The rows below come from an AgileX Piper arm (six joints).
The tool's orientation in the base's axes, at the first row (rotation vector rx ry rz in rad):
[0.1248, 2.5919, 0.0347]
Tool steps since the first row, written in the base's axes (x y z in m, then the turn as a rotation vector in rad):
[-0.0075, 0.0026, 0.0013, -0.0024, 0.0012, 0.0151]
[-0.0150, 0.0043, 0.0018, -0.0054, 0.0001, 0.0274]
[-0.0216, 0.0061, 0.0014, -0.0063, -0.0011, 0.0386]
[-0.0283, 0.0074, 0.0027, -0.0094, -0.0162, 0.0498]
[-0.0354, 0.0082, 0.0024, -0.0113, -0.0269, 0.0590]
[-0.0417, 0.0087, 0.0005, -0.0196, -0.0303, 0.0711]
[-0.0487, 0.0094, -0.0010, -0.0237, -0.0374, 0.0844]
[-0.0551, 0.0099, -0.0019, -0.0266, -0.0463, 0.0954]
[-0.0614, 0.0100, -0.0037, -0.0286, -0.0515, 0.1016]
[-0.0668, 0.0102, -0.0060, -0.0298, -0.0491, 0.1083]
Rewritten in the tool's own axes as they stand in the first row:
[0.0060, 0.0020, -0.0050, -0.0057, 0.0017, -0.0141]
[0.0122, 0.0031, -0.0093, -0.0096, 0.0010, -0.0262]
[0.0182, 0.0044, -0.0124, -0.0147, 0.0003, -0.0362]
[0.0234, 0.0052, -0.0170, -0.0194, -0.0144, -0.0474]
[0.0296, 0.0054, -0.0205, -0.0235, -0.0248, -0.0563]
[0.0360, 0.0053, -0.0221, -0.0231, -0.0282, -0.0709]
[0.0428, 0.0053, -0.0245, -0.0271, -0.0350, -0.0844]
[0.0488, 0.0052, -0.0270, -0.0312, -0.0435, -0.0953]
[0.0551, 0.0047, -0.0288, -0.0332, -0.0486, -0.1016]
[0.0609, 0.0044, -0.0296, -0.0355, -0.0459, -0.1080]

